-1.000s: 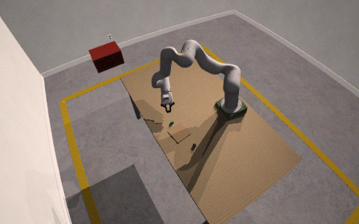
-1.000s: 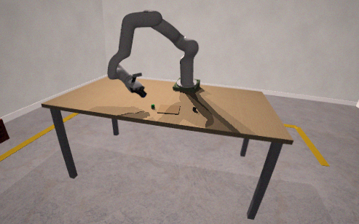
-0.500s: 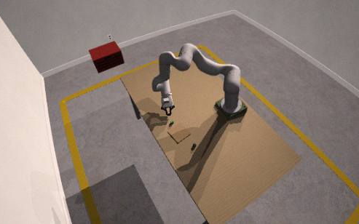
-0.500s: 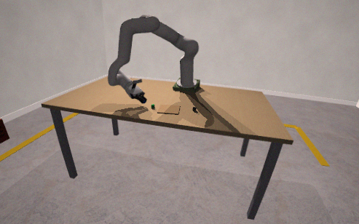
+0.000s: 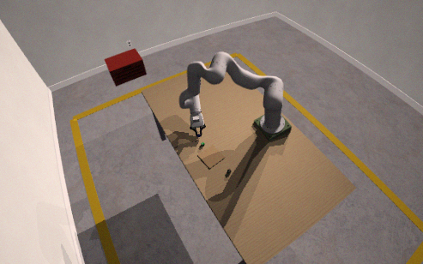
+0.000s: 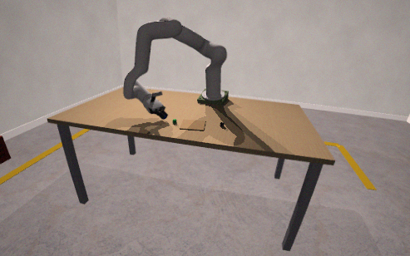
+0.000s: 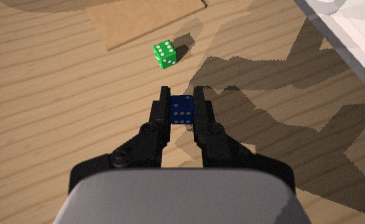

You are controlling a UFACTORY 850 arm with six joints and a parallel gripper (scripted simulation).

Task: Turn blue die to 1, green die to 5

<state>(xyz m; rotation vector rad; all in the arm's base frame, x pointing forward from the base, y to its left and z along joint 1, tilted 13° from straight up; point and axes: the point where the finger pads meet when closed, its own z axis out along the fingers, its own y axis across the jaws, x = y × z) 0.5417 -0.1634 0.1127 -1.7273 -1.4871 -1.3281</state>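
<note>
Now: hand 10 mm to the right of the blue die and 10 mm above it. Round my hand: mat 10 mm behind, 200 mm to the left, 30 mm below; then black die 70 mm behind, 360 mm to the left, 30 mm below; then green die 80 mm to the left, 30 mm below.
</note>
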